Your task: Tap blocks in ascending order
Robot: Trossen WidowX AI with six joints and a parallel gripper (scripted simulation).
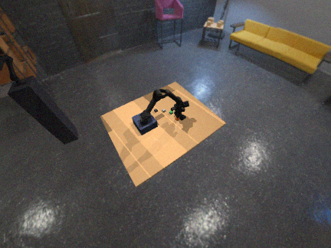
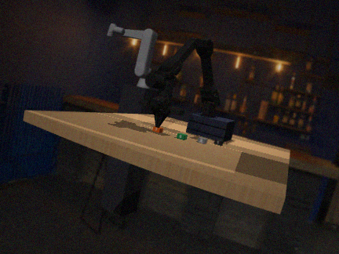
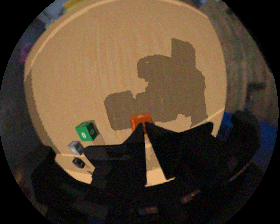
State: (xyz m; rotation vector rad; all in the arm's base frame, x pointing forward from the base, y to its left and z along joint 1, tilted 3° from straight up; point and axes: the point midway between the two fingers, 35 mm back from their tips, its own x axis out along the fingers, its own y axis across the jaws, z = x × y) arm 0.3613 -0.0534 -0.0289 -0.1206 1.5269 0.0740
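Now: gripper tip 1 cm above the orange block. Also, from my gripper tip: grey block (18 cm to the left, 8 cm behind, 1 cm below); dark block (22 cm to the left, 16 cm behind, 1 cm below); green block (11 cm to the left, 2 cm behind, 1 cm below).
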